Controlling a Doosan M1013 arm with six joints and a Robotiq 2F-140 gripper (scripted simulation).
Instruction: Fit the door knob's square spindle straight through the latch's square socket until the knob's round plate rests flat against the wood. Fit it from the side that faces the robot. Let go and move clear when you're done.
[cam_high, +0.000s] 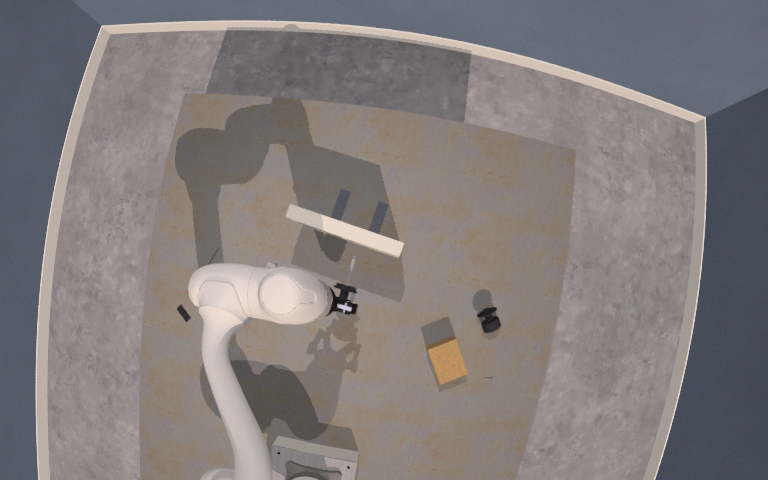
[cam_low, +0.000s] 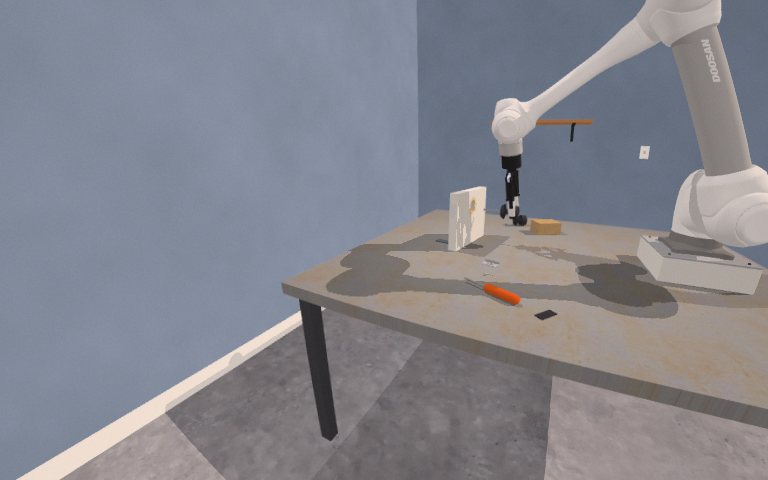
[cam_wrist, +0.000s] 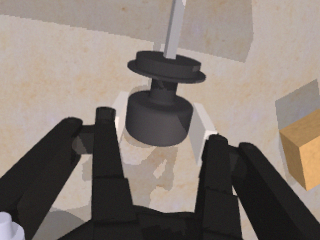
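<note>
Right now the latch socket is 19 cm ahead of my hand, 2 cm to the left of it and 1 cm below it. The rest, counted from my hand: tan block (13 cm behind, 33 cm to the right, 15 cm below); then orange screwdriver (1 cm behind, 47 cm to the left, 16 cm below); then pale wood door panel (19 cm ahead, 2 cm to the left, 3 cm below).
</note>
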